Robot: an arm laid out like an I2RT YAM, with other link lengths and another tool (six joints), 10 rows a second.
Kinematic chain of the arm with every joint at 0, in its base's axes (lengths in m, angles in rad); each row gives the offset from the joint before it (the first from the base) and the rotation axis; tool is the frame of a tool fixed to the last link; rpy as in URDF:
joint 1: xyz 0 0 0.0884 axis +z
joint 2: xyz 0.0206 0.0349 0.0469 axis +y
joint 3: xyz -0.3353 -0.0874 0 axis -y
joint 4: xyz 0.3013 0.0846 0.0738 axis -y
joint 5: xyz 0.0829 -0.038 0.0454 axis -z
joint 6: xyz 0.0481 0 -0.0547 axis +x
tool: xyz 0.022 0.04 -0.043 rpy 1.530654 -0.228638 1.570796
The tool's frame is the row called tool.
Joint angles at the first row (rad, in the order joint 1, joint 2, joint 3, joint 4, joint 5, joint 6):
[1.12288 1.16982 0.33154 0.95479 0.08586 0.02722]
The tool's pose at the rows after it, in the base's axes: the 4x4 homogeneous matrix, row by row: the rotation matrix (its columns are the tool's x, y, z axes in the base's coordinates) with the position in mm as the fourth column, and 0 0 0 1 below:
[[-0.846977 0.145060 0.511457 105.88], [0.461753 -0.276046 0.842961 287.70], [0.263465 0.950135 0.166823 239.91], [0 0 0 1]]
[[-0.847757 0.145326 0.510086 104.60], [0.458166 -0.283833 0.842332 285.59], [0.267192 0.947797 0.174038 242.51], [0 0 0 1]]
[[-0.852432 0.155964 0.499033 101.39], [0.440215 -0.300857 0.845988 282.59], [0.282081 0.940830 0.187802 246.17], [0 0 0 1]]
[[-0.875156 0.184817 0.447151 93.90], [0.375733 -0.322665 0.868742 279.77], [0.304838 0.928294 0.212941 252.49], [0 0 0 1]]
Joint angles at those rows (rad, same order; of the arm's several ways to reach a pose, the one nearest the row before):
[1.12287 1.15507 0.32866 0.95580 0.08590 0.02910]
[1.12289 1.13903 0.32600 0.94981 0.08481 0.03278]
[1.12290 1.11794 0.31929 0.94951 0.07256 0.04967]
[1.12287 1.09561 0.31395 0.95811 0.01447 0.08360]

